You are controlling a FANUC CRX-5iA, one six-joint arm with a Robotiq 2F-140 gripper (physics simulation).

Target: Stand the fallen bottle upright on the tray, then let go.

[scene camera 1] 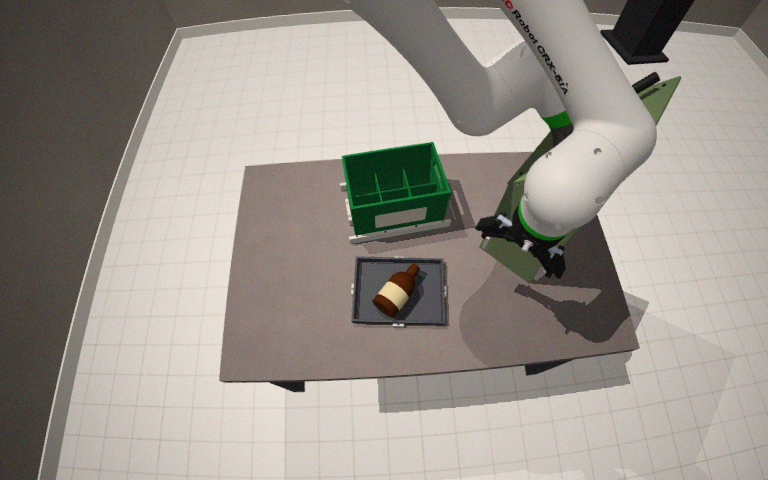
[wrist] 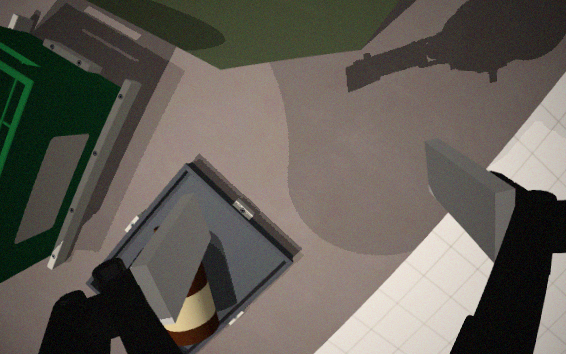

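There is a brown bottle point(scene camera 1: 394, 294) here, and I can see it. I see my gripper point(scene camera 1: 512, 258) as well, and in the wrist view I find the gripper point(wrist: 312, 192) again.
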